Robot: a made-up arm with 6 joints. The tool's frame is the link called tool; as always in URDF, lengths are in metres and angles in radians.
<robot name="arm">
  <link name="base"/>
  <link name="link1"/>
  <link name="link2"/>
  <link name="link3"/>
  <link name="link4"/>
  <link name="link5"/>
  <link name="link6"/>
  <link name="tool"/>
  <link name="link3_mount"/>
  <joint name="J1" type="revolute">
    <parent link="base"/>
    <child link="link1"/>
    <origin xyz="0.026 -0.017 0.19"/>
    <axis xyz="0 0 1"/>
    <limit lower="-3.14" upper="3.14" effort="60" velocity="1.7"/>
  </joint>
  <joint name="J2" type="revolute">
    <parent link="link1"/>
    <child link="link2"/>
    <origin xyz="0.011 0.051 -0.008"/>
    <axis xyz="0 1 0"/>
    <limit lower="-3.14" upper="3.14" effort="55" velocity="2.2"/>
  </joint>
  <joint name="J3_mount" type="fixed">
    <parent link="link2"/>
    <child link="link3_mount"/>
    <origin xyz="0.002 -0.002 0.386"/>
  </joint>
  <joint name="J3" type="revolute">
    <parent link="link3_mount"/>
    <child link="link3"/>
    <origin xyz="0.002 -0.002 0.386"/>
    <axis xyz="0 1 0"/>
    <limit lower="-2.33" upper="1.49" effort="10" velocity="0.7"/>
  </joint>
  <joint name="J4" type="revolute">
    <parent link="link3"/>
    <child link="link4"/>
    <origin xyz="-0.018 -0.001 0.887"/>
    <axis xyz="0 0 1"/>
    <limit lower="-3.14" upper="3.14" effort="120" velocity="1.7"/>
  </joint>
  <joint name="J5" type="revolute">
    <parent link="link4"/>
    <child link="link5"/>
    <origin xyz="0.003 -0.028 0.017"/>
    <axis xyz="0 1 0"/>
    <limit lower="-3.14" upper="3.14" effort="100" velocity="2.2"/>
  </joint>
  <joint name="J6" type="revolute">
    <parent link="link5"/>
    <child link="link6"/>
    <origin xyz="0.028 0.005 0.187"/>
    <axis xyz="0 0 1"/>
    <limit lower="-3.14" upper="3.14" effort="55" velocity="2.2"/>
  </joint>
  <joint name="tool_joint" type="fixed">
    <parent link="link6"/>
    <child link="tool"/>
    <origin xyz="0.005 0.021 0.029"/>
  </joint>
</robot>
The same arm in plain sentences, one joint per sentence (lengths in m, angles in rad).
The arm has six revolute joints in a row. What follows holds with every joint at zero, and every direction is one of the base frame's.
The first joint sits 0.026 m along +x and 0.017 m along -y and 0.19 m along +z from the base frame's origin and rotates about +z, from -3.14 to 3.14 rad.
The second joint sits 0.011 m along +x and 0.051 m along +y and 0.008 m along -z from the first joint and rotates about +y, from -3.14 to 3.14 rad.
The third joint sits 0.004 m along +x and 0.004 m along -y and 0.772 m along +z from the second joint and rotates about +y, from -2.33 to 1.49 rad.
The fourth joint sits 0.018 m along -x and 0.001 m along -y and 0.887 m along +z from the third joint and rotates about +z, from -3.14 to 3.14 rad.
The fifth joint sits 0.003 m along +x and 0.028 m along -y and 0.017 m along +z from the fourth joint and rotates about +y, from -3.14 to 3.14 rad.
The sixth joint sits 0.028 m along +x and 0.005 m along +y and 0.187 m along +z from the fifth joint and rotates about +z, from -3.14 to 3.14 rad.
The tool frame, which is the frame that the pose is given for, sits 0.005 m along +x and 0.021 m along +y and 0.029 m along +z from the sixth joint; its axes are parallel to the base frame's.

